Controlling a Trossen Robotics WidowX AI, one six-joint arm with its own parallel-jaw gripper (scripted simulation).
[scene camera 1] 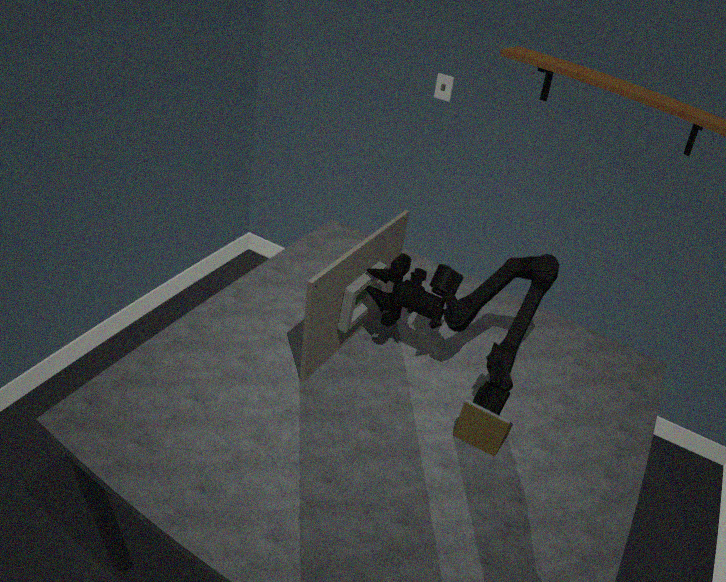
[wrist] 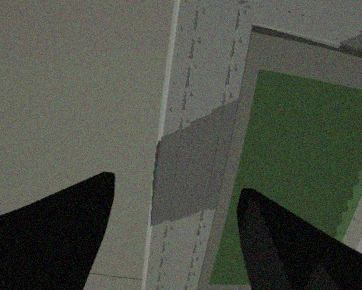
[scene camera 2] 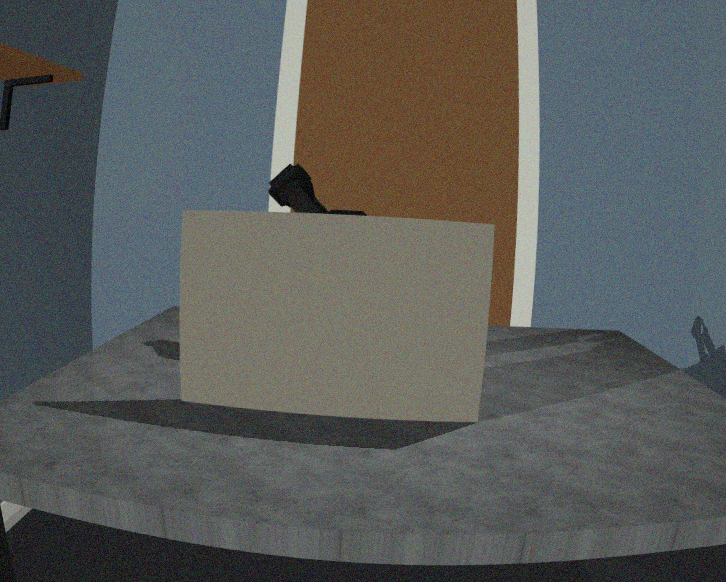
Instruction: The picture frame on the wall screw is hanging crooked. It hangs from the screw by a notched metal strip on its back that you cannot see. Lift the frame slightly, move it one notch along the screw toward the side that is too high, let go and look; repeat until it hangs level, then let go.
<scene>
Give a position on a wall panel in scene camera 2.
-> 373, 317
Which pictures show the picture frame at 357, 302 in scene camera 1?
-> Scene camera 1 and the wrist view only.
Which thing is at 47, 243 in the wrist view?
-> My gripper.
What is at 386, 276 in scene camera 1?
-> My gripper.
</scene>
